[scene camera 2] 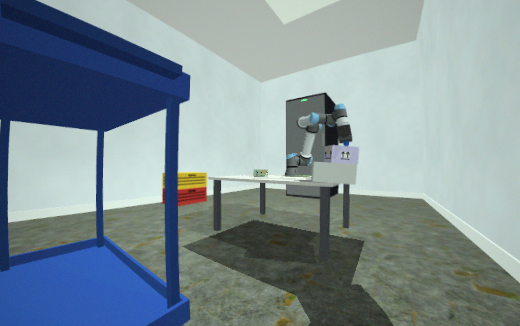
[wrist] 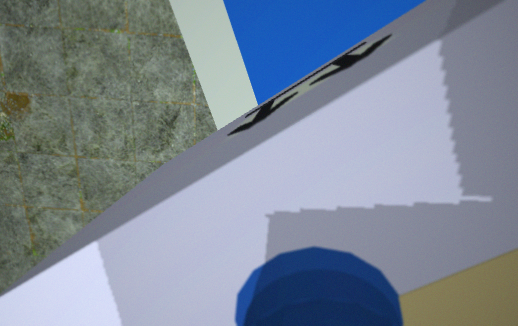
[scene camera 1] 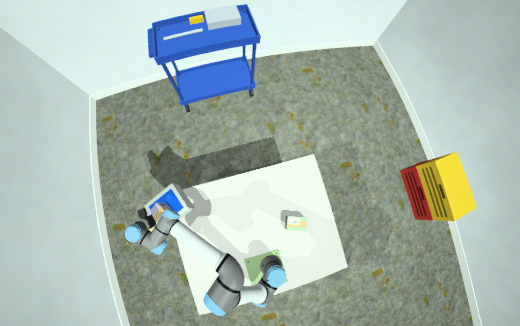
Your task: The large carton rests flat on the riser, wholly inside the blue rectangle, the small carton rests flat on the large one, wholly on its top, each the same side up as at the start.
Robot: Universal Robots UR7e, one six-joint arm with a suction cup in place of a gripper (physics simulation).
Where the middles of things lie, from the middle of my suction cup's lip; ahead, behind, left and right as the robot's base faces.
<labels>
Now: the large lavender carton (wrist: pixel 393 150) 70 mm below my suction cup, 30 mm to the right of it and 10 mm behind it. From my suction cup the other things lie so: white riser (scene camera 2: pixel 340 173) 180 mm below, 90 mm to the right, 50 mm ahead.
</labels>
